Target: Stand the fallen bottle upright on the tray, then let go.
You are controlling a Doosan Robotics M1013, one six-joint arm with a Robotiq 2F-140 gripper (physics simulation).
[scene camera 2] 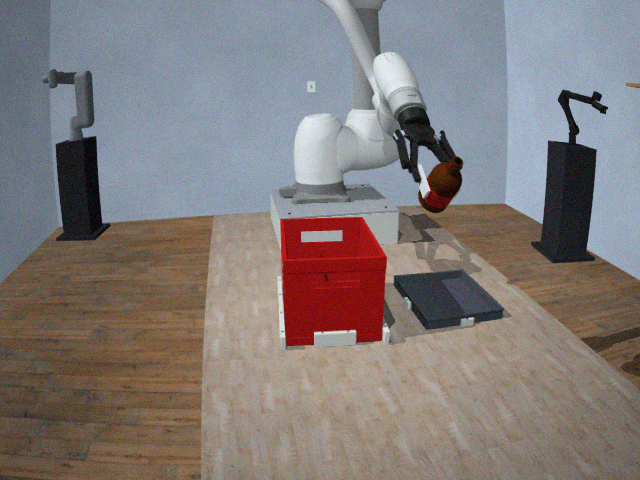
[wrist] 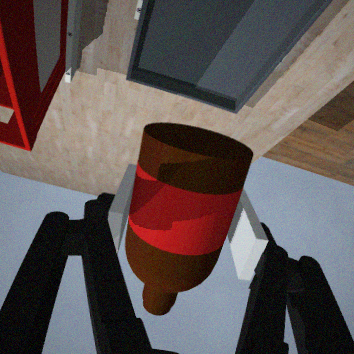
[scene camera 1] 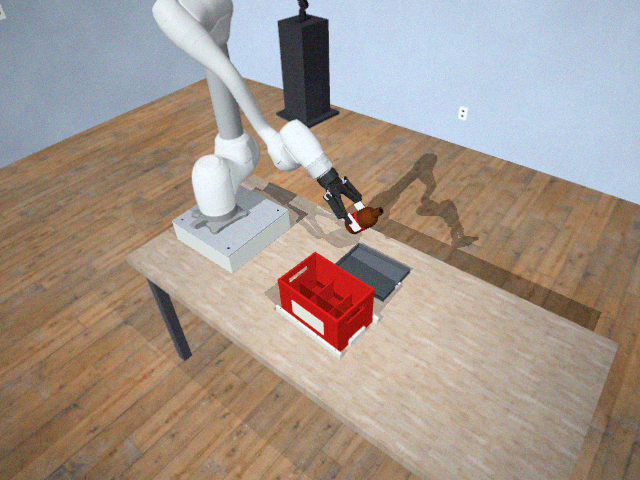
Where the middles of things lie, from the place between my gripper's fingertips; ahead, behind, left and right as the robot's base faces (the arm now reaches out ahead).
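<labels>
Brown bottle (scene camera 2: 444, 181): my hand is 2 cm below it.
</labels>
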